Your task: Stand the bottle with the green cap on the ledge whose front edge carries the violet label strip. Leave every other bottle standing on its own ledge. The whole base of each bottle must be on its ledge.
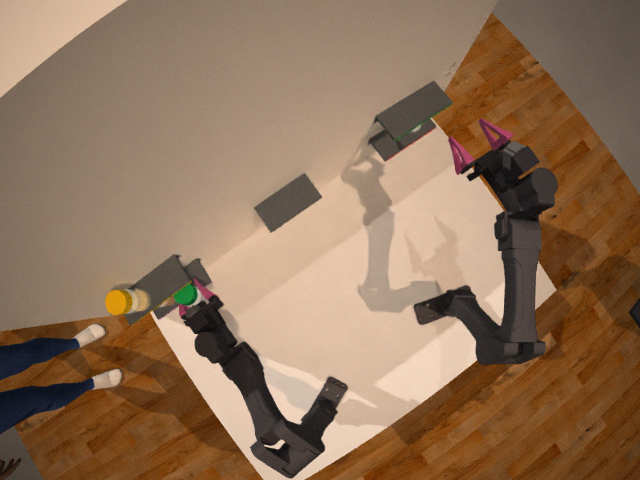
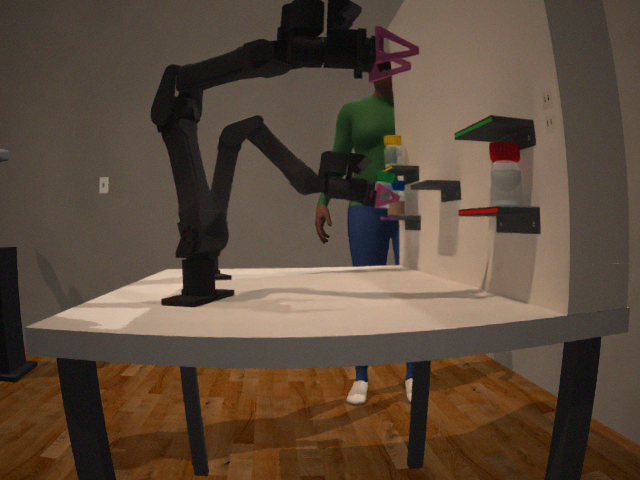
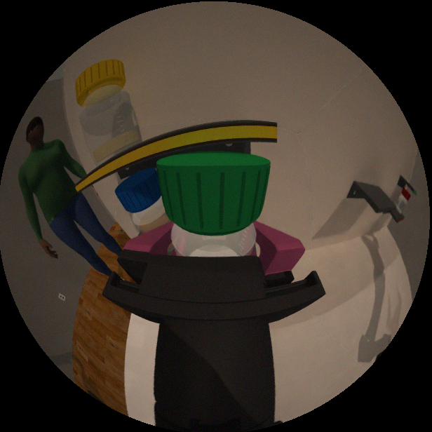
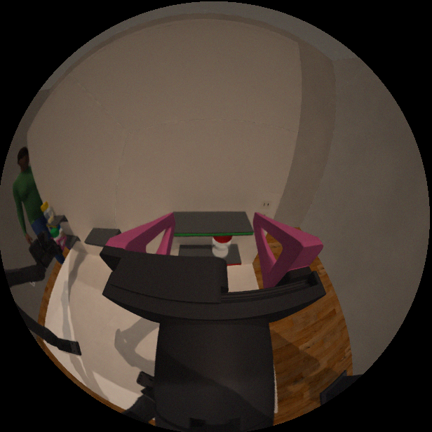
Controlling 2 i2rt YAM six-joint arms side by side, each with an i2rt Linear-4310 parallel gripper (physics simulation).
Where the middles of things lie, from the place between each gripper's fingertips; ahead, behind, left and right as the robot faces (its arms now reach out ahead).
Scene:
The green-strip ledge [image 1: 411,111] lies 13 cm ahead of my right hand, 12 cm below it and 2 cm to the right of it. From my right hand the other things lie so: middle ledge [image 1: 298,195] (38 cm to the left, 19 cm below, 16 cm ahead); red-strip ledge [image 1: 386,147] (26 cm below, 13 cm ahead, 2 cm to the right); green-capped bottle [image 3: 213,198] (73 cm to the left, 18 cm below, 13 cm ahead).
I see my left gripper 8 cm below the yellow-strip ledge [image 1: 166,279], 5 cm to the right of it and 2 cm short of it. Also, from my left hand: middle ledge (35 cm to the right, 1 cm behind, 1 cm above); green-capped bottle (4 cm behind, 2 cm above); yellow-capped bottle [image 1: 127,301] (14 cm above, 9 cm to the left, 2 cm ahead).

